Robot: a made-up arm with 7 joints. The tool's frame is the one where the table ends. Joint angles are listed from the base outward.
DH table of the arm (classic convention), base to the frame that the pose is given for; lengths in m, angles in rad. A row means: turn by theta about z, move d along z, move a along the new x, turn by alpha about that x. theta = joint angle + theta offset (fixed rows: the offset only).
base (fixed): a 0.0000  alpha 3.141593  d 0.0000  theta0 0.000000
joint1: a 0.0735  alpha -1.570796  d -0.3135  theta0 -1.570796
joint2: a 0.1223  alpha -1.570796  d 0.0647  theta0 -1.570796
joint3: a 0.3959  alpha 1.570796  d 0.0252  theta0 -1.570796
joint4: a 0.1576  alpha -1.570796  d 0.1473  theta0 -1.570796
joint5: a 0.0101  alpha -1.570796  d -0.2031  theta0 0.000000
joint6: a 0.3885  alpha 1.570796  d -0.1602  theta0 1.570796
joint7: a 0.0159  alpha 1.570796  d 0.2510  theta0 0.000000
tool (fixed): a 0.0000  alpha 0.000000  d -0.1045  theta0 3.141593
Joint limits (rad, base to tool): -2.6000..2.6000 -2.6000..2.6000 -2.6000..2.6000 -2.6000..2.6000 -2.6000..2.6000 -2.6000..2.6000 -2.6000..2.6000
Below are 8 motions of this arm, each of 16 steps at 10 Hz.
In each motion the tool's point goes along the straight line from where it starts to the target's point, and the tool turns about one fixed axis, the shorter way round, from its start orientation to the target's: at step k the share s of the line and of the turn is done. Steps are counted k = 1, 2, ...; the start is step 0. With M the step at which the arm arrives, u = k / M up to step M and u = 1 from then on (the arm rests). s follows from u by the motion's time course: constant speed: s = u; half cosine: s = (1 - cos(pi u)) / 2; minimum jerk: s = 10 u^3 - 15 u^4 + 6 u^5.
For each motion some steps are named. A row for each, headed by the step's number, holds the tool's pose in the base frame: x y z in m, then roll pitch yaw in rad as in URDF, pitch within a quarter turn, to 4 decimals.
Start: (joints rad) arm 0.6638 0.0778 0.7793 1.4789 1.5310 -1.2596 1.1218
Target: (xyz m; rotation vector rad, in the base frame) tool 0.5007 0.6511 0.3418 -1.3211 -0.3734 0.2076
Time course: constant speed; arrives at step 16
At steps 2, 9, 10, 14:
2: 0.3652 -0.0713 -0.3375 -3.1042 0.3741 -0.4412
9: 0.4329 0.2899 0.0022 -2.1552 0.2941 0.0998
10: 0.4426 0.3415 0.0507 -2.0318 0.2462 0.1604
14: 0.4813 0.5479 0.2448 -1.5793 -0.0028 0.3295

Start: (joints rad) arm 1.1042 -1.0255 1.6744 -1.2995 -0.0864 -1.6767 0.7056
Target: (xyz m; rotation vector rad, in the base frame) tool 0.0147 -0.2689 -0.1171 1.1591 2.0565 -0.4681
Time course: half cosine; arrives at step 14
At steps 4, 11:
4: 0.0297 -0.3197 0.3065 -1.1561 0.9684 -2.1322
11: 0.0167 -0.2757 -0.0602 -3.0684 0.9575 2.2193

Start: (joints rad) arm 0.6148 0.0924 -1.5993 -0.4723 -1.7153 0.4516 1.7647
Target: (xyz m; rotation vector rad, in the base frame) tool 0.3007 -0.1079 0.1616 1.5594 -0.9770 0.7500
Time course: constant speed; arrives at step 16
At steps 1, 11, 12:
1: 0.1047 0.3868 0.1171 2.7213 -0.3987 0.6463
11: 0.2354 0.0570 0.1468 2.1730 -0.7670 -0.0534
12: 0.2484 0.0240 0.1497 2.1297 -0.8195 -0.1208

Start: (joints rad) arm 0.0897 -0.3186 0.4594 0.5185 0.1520 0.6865 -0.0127
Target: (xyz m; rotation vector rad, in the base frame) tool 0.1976 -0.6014 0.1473 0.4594 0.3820 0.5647
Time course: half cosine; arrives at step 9
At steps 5, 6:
5: 0.1211 -0.4675 0.3184 0.2453 0.4322 0.2380
6: 0.1513 -0.5204 0.2508 0.3798 0.3625 0.4103

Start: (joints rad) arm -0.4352 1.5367 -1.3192 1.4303 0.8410 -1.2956 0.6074
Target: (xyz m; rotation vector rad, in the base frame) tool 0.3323 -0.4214 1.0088 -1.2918 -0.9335 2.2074
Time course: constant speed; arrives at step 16
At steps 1, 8, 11, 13, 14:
1: 0.5933 -0.3942 0.2892 -1.7611 -0.2315 -2.6466
8: 0.4715 -0.4069 0.6250 -1.3117 0.0589 2.9244
11: 0.4193 -0.4123 0.7689 -1.1960 0.2605 2.6604
13: 0.3845 -0.4160 0.8649 -1.1478 0.4083 2.4884
14: 0.3671 -0.4178 0.9129 -1.1334 0.4847 2.4009

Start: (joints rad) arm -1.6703 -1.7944 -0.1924 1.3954 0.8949 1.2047 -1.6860
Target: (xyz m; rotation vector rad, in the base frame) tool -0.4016 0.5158 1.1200 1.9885 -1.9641 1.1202
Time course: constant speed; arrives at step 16
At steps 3, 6, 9, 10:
3: -0.6471 0.3024 0.8472 -1.8887 -0.0731 -0.9215
6: -0.5904 0.3517 0.9102 -2.0892 -0.1416 -1.1314
9: -0.5338 0.4009 0.9731 -2.2742 -0.2489 -1.3268
10: -0.5149 0.4173 0.9941 -2.3318 -0.2921 -1.3883

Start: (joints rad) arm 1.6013 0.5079 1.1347 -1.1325 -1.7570 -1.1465 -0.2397
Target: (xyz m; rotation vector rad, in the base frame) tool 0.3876 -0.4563 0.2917 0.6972 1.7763 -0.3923
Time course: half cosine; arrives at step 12
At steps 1, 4, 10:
1: 0.2671 -0.7788 0.2575 2.4306 0.4394 1.9675
4: 0.2956 -0.7023 0.2656 2.4896 0.6328 1.9692
10: 0.3794 -0.4783 0.2894 2.8123 1.1902 2.1491

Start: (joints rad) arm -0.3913 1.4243 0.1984 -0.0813 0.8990 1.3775 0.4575
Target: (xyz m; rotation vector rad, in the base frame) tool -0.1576 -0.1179 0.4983 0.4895 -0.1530 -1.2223
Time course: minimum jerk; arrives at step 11
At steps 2, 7, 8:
2: 0.0973 -0.1926 0.4068 2.9517 1.3509 1.8082
7: -0.0891 -0.1380 0.4737 0.3964 0.5785 -1.0980
8: -0.1232 -0.1280 0.4859 0.4224 0.3626 -1.1542

